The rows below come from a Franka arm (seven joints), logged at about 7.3 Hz.
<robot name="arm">
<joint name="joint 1" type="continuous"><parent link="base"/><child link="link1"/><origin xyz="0 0 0.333"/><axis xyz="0 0 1"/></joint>
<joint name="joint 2" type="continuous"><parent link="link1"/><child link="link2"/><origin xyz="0 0 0" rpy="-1.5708 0 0"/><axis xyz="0 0 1"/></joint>
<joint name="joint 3" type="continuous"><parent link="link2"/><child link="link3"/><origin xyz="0 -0.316 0" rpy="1.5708 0 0"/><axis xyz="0 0 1"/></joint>
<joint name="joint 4" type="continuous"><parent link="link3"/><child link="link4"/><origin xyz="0.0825 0 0" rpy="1.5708 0 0"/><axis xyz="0 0 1"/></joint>
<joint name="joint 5" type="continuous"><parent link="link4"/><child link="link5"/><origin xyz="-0.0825 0.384 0" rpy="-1.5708 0 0"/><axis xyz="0 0 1"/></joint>
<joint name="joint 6" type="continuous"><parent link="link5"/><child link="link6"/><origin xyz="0 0 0" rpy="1.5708 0 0"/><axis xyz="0 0 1"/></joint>
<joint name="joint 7" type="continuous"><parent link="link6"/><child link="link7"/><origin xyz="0.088 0 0" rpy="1.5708 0 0"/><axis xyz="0 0 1"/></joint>
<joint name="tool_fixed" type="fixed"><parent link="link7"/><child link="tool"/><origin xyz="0 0 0.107"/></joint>
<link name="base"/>
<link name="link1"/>
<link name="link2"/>
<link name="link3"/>
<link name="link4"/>
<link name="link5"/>
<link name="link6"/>
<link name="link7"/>
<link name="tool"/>
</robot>
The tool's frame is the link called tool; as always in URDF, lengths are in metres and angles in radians. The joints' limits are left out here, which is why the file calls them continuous.
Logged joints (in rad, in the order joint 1, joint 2, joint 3, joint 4, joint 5, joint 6, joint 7), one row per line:
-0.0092, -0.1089, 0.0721, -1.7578, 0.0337, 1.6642, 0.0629
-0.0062, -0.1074, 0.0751, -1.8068, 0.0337, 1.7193, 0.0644
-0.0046, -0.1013, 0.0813, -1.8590, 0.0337, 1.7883, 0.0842
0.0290, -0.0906, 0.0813, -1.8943, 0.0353, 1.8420, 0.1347
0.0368, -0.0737, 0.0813, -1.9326, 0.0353, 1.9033, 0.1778
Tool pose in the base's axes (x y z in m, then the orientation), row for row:
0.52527, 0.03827, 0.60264, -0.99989, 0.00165, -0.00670, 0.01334
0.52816, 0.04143, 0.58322, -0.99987, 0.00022, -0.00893, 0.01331
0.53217, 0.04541, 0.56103, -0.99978, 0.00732, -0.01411, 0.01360
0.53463, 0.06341, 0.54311, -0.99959, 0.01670, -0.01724, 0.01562
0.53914, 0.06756, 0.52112, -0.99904, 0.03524, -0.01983, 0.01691
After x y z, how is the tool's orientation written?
As a quaternion, x y z w.
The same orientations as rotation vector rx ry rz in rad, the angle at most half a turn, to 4 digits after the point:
-3.1148, 0.0051, -0.0209
-3.1148, 0.0007, -0.0278
-3.1140, 0.0228, -0.0439
-3.1095, 0.0519, -0.0536
-3.1052, 0.1095, -0.0616

